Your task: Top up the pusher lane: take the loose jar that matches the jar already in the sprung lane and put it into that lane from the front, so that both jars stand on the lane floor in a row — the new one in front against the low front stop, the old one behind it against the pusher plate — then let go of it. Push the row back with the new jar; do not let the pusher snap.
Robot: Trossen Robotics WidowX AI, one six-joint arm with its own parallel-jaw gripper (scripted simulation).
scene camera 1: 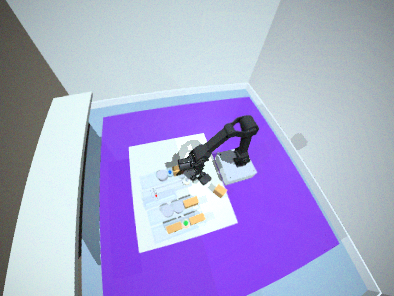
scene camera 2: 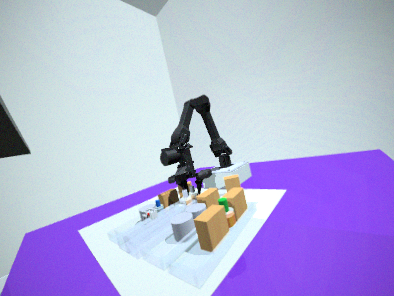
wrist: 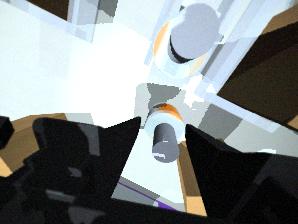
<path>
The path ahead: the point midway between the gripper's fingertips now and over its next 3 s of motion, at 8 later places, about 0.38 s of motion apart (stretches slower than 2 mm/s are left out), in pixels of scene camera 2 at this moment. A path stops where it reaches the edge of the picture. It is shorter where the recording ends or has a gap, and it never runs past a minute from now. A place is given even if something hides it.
The gripper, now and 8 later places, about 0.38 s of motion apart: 194,195; 191,183; 188,174; 190,184; 192,189; 193,191; 192,192; 192,192; 192,192
</path>
